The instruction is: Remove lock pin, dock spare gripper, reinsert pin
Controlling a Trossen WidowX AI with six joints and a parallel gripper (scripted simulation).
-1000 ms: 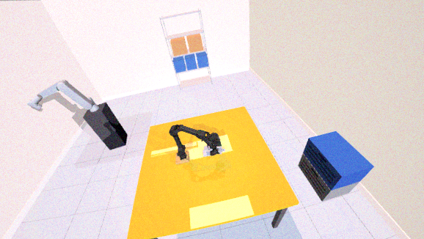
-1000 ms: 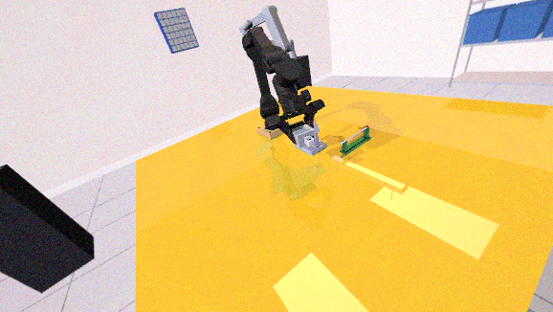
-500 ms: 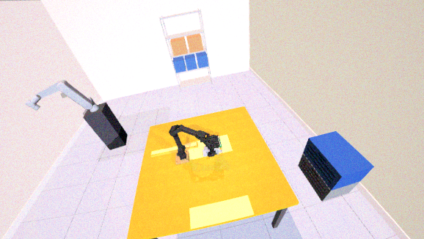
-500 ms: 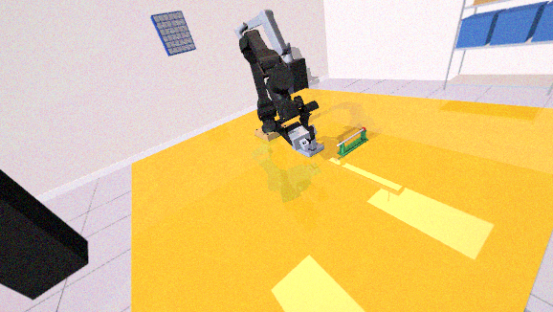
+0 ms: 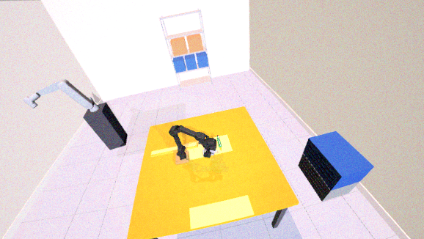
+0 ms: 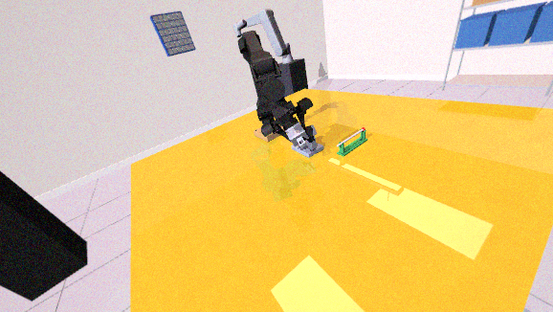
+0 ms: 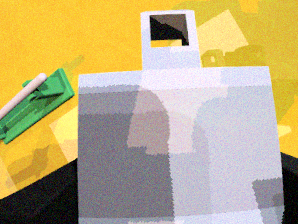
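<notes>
My gripper tip is 110 mm short of the green cradle, 160 mm to the right of it and 70 mm above it. From my gripper tip the other things lie so: spare gripper (10 mm to the right, 10 mm above); mount (20 mm behind, 70 mm to the left, 50 mm below).
</notes>
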